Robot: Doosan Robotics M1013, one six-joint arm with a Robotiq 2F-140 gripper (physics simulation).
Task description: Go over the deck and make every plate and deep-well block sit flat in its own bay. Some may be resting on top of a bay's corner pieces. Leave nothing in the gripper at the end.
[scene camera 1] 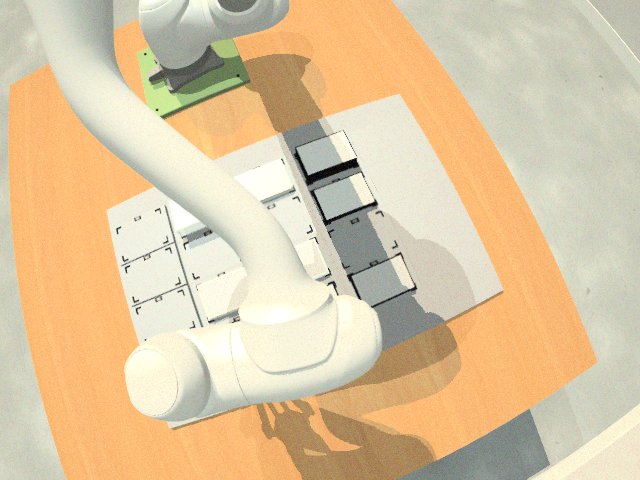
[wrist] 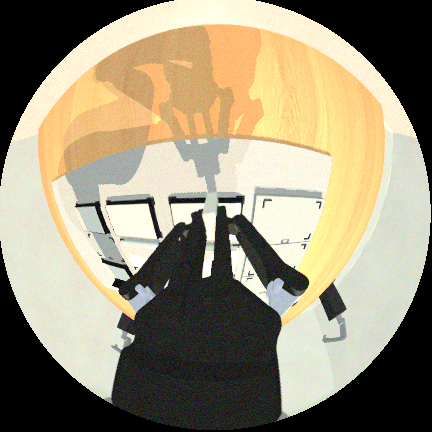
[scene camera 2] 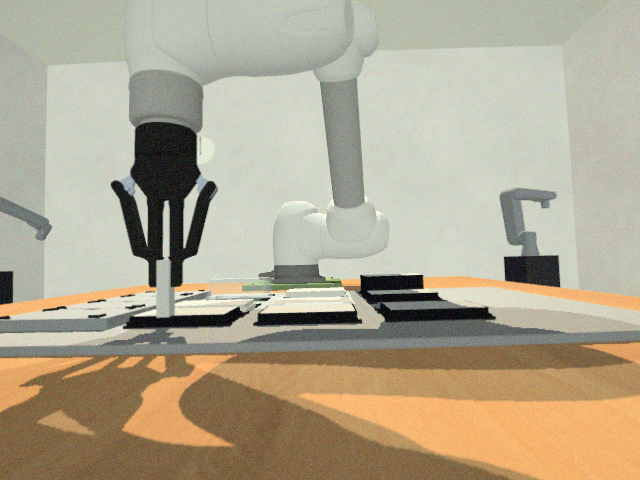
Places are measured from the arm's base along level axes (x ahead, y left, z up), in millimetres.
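Pixels of known places: gripper, between the fingertips: [wrist: 213, 200] [scene camera 2: 165, 315]; arm's base, origin of its link: [scene camera 1: 188, 61] [scene camera 2: 296, 280].
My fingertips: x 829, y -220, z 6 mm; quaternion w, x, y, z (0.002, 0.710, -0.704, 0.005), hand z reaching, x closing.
Note:
Ahead of a thing's pixels: the offset from my fingertips to its top centre. "*": to the spot under its first point. Level surfaces: height alone.
My gripper [scene camera 2: 165, 276] [wrist: 213, 200] is shut on an upright white bar [scene camera 2: 164, 304] [wrist: 212, 198]. The bar's lower end is at the top of the front-left black-edged plate @(dy +20, dx -39, dz +0 mm) [scene camera 2: 209, 316] [wrist: 183, 207]; contact is unclear. Another black-edged plate @(dy +182, dx -15, dz +0 mm) [scene camera 2: 310, 311] [wrist: 131, 217] lies beside it, and a third @(dy +344, dx +9, dz +0 mm) [scene camera 1: 382, 281] [scene camera 2: 434, 311] is in the right column. Behind that, a plate @(dy +375, dx -203, dz +0 mm) [scene camera 1: 343, 198] and a taller black-sided block @(dy +391, dx -308, dz +28 mm) [scene camera 1: 325, 152] [scene camera 2: 391, 282] stand in line. White pieces @(dy +229, dx -333, dz +0 mm) [scene camera 1: 266, 180] @(dy +36, dx -145, dz +0 mm) [scene camera 1: 219, 297] @(dy +198, dx -121, dz +0 mm) [scene camera 1: 314, 259] show around the arm. Slight tilts cannot be told; the arm hides part of the deck.
The grey deck @(dz -14 mm) [scene camera 1: 439, 180] lies on the wooden table @(dz -24 mm) [scene camera 1: 537, 320]. Bays with corner pieces @(* dy -88, dx -375, dz +0 mm) [scene camera 1: 144, 235] line its left side. The arm's large wrist [scene camera 1: 289, 351] covers the deck's front in scene camera 1. The green base plate [scene camera 1: 206, 93] is behind the deck.

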